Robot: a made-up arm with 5 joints.
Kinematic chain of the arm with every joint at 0, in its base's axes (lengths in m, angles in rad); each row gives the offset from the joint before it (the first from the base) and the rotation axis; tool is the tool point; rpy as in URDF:
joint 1: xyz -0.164 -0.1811 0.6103 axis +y
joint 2: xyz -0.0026 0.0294 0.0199 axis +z
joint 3: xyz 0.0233 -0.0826 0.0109 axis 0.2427 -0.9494 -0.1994
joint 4: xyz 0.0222 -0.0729 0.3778 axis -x
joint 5: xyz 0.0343 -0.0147 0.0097 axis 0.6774 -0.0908 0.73
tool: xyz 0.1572 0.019 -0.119 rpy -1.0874 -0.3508 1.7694
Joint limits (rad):
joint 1: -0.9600..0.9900
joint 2: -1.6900..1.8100
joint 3: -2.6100..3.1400
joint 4: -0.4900..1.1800
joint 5: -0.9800..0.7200
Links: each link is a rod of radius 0.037 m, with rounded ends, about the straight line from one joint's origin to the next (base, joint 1, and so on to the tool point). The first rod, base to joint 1, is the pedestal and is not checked.
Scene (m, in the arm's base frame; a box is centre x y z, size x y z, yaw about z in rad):
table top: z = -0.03
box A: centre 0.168 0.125 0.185 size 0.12 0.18 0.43 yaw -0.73
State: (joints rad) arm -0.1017 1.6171 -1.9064 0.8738 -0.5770
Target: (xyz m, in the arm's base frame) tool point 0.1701 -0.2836 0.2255
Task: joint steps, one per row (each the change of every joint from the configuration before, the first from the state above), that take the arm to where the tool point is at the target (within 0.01 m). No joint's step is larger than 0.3 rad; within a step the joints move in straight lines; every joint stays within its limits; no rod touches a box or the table.
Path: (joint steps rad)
1: 0.0010 -0.2084 0.1403 -0.1105 0.0834
2: 0.0009 -0.2083 0.1402 -0.1105 0.0835
3: 0.0010 -0.2084 0.1403 -0.1105 0.0834
4: 0.0901 -0.2668 -0.1245 0.0736 -0.1277
5: 0.0901 -0.2669 -0.1244 0.0735 -0.1277
6: 0.0902 -0.2668 -0.1245 0.0736 -0.1277
7: 0.0901 -0.2669 -0.1244 0.0735 -0.1277

